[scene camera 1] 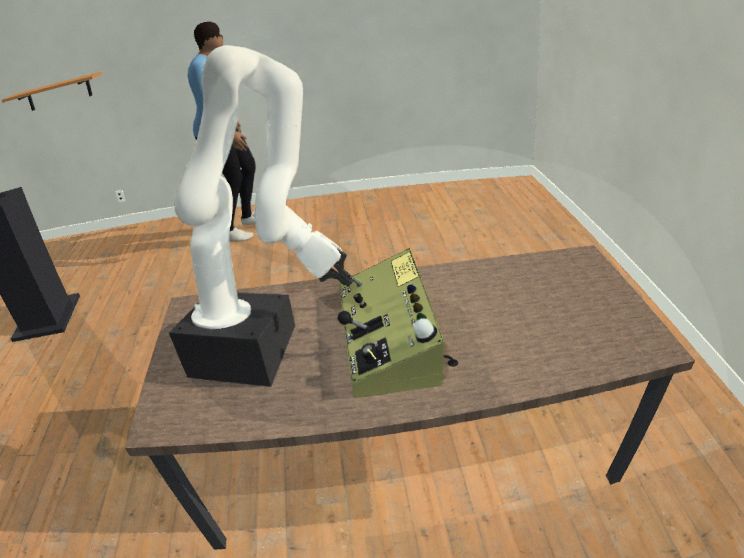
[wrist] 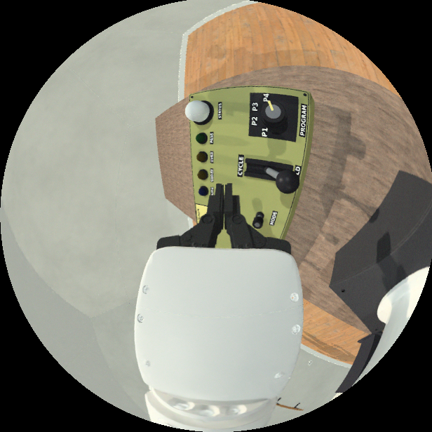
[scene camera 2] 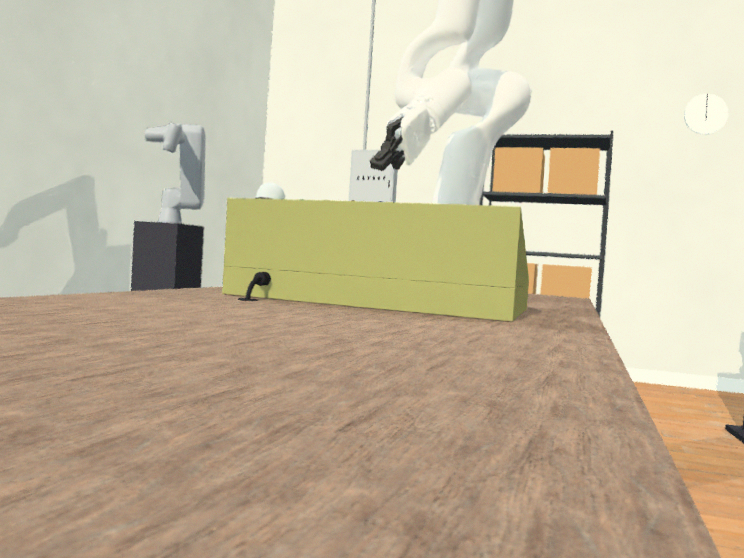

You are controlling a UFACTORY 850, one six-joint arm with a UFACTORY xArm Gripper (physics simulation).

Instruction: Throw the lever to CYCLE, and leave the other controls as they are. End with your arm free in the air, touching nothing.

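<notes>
The green control box (scene camera 1: 399, 375) (scene camera 2: 372, 246) (wrist: 232, 137) stands on the table. Its lever, with a black ball knob (scene camera 1: 344, 317) (wrist: 287, 181), leans to the slot end opposite the CYCLE label (wrist: 240, 166); the knob partly covers the label there. My gripper (scene camera 1: 350, 281) (scene camera 2: 379, 163) (wrist: 224, 193) is shut and empty. It is over the upper part of the panel, to the side of the lever beyond the MODE switch (scene camera 1: 358, 298) (wrist: 258, 220), and apart from the lever. The PROGRAM dial (scene camera 1: 368, 350) (wrist: 273, 112) points near P4. Part of the panel is hidden under my gripper in the wrist view.
A white status dome (scene camera 1: 423, 327) (scene camera 2: 270, 191) (wrist: 197, 111) and several small lamps line the panel's far side. A black cable (scene camera 1: 451, 361) (scene camera 2: 260, 279) leaves the box's back. A person (scene camera 1: 196, 84) stands behind my arm. The table (scene camera 1: 540, 312) (scene camera 2: 360, 420) bears box and arm base.
</notes>
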